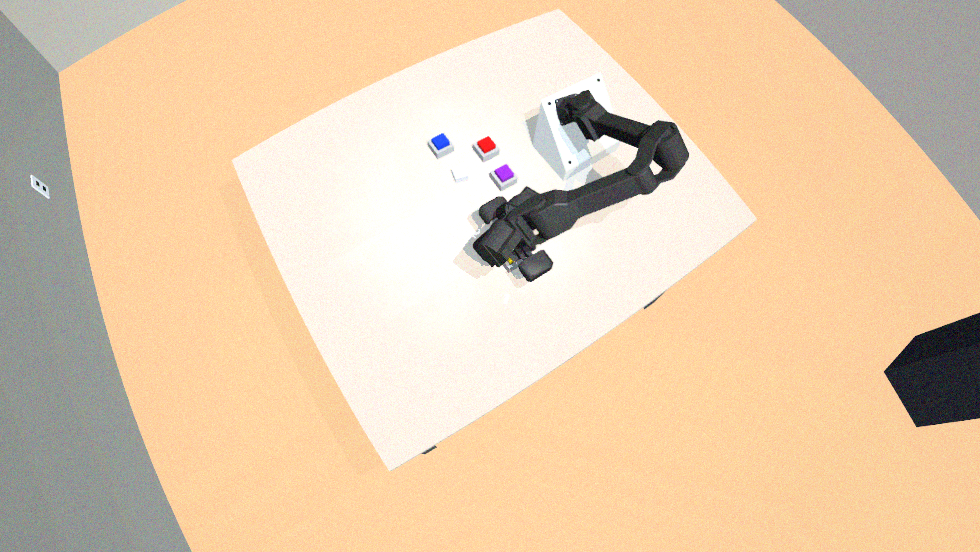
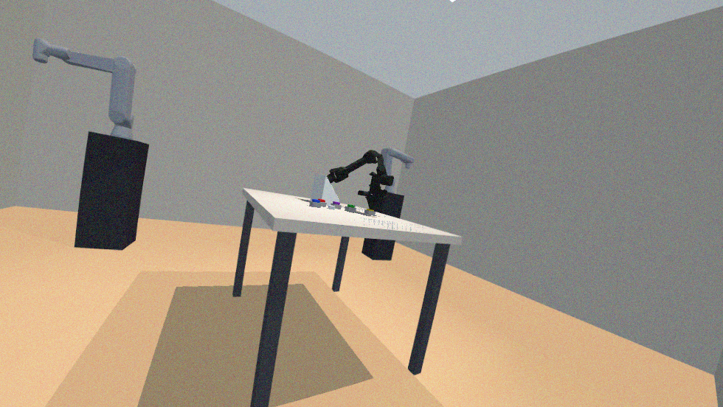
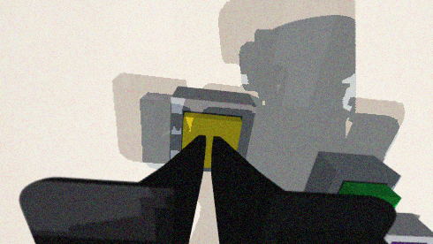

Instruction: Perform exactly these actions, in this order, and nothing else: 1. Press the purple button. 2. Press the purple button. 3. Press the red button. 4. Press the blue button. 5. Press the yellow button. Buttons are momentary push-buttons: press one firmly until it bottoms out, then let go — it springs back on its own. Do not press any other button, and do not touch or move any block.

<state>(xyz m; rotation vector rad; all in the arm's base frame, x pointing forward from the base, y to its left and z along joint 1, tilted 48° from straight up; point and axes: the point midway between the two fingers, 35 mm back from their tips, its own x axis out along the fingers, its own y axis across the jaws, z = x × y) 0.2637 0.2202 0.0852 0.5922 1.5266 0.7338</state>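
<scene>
My gripper tip is now 1 cm above the yellow button. The rest, counted from my gripper tip: purple button: 9 cm behind, 19 cm to the right; then small white block: 1 cm behind, 25 cm to the right, 2 cm below; then green button: 4 cm behind, 11 cm to the right.
</scene>
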